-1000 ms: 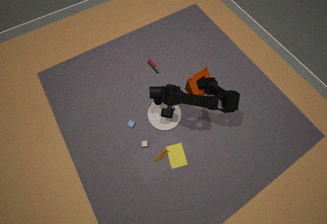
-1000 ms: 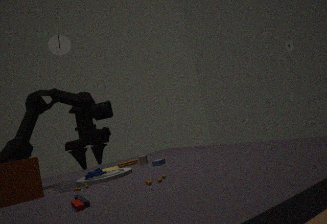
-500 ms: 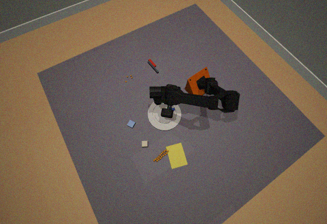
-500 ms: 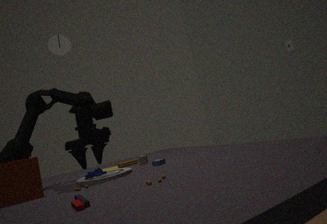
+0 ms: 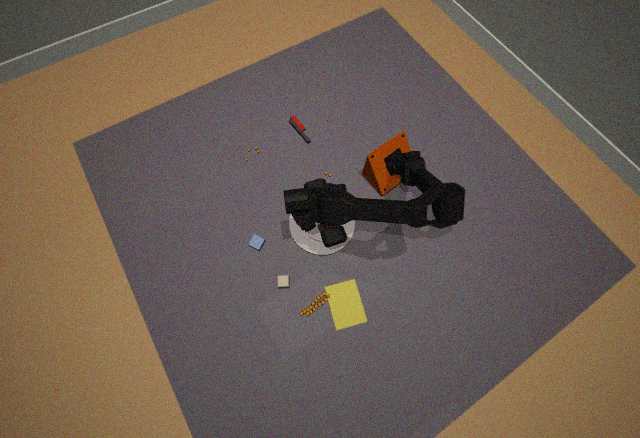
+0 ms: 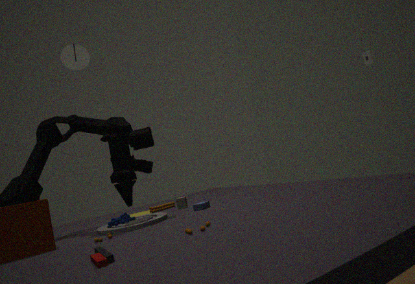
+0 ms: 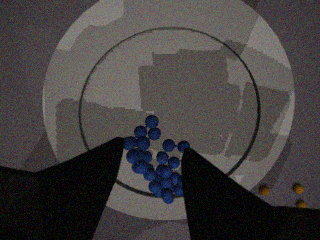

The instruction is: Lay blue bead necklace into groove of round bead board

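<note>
Right now my gripper tip is 4 cm above the round white bead board, 1 cm to the left of it and 1 cm past it. Also, from my gripper tip: cream cube (19 cm ahead, 6 cm to the left, 4 cm below); yellow sheet (22 cm to the left, 9 cm ahead, 5 cm below); light blue cube (19 cm ahead, 8 cm to the right, 5 cm below).
</note>
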